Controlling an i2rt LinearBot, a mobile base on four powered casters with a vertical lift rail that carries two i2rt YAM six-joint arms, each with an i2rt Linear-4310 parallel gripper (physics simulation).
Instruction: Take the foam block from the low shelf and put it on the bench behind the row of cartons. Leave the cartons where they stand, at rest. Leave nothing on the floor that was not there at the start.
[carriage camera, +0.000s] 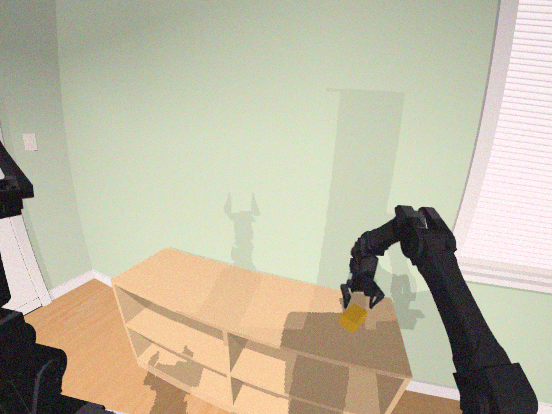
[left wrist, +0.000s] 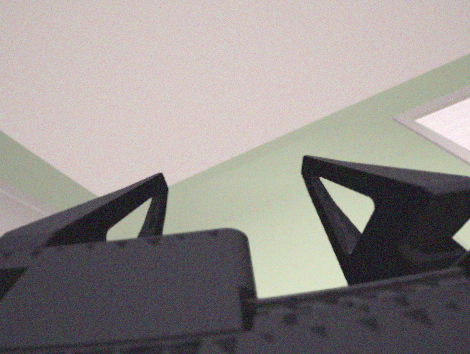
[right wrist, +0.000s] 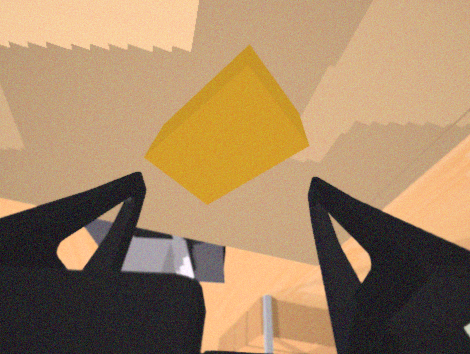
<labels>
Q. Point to my left gripper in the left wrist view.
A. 234, 172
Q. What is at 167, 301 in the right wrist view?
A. My right gripper.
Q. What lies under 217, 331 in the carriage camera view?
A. A low wooden shelf unit.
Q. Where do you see my right gripper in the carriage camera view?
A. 357, 308
</labels>
